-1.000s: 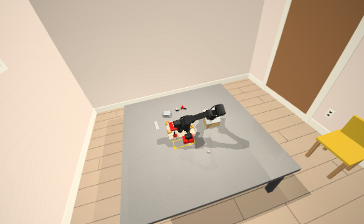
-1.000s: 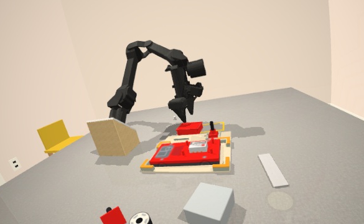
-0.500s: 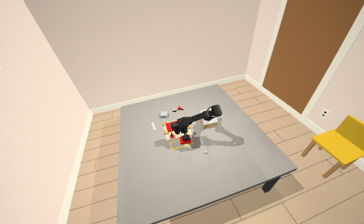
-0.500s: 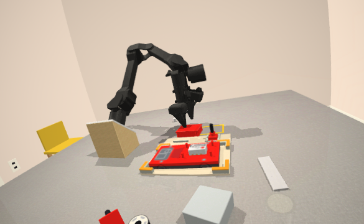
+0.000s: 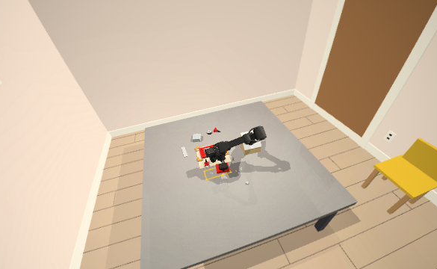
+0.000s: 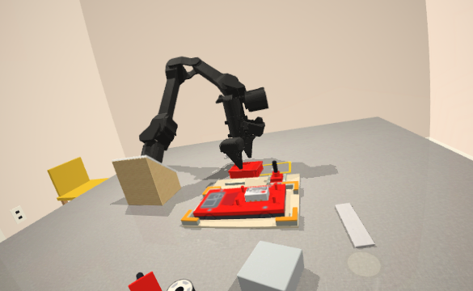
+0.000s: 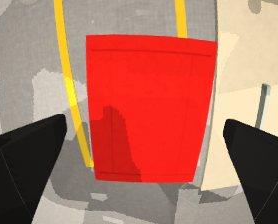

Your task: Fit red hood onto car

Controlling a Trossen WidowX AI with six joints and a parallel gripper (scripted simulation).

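Right now my gripper tip is 2 cm above the red hood. Round my gripper tip: wheel (44 cm to the right, 4 cm ahead, 3 cm below); then grey engine block (19 cm to the right, 9 cm ahead, 1 cm below).
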